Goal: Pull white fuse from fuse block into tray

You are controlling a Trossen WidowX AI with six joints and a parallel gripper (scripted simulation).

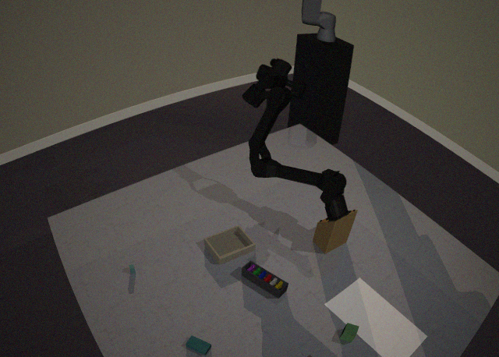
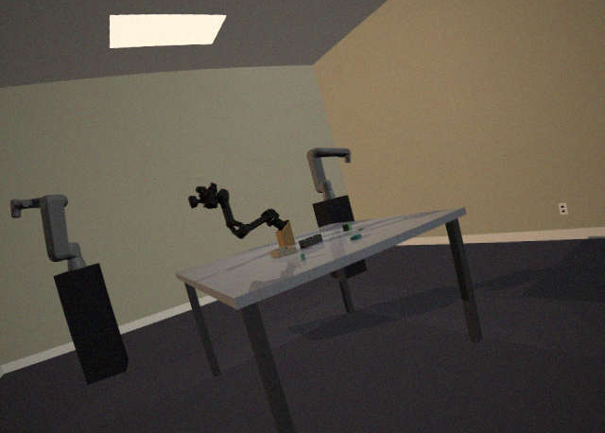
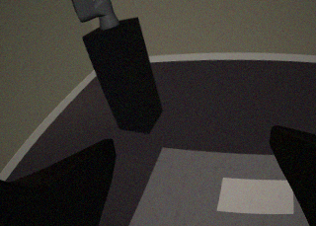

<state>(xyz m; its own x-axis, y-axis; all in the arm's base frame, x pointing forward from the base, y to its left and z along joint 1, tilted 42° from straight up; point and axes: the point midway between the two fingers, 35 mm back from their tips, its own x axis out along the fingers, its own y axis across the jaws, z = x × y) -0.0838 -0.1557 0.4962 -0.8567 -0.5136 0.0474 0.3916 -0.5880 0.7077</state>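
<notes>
Now: gripper tip 52 cm to the right of the white fuse, 40 cm short of it and 35 cm above it. From my gripper tip the other things lie so: beige tray 42 cm ahead, 37 cm below, 31 cm to the left; then green block 80 cm to the left, 35 cm below, 32 cm ahead.
</notes>
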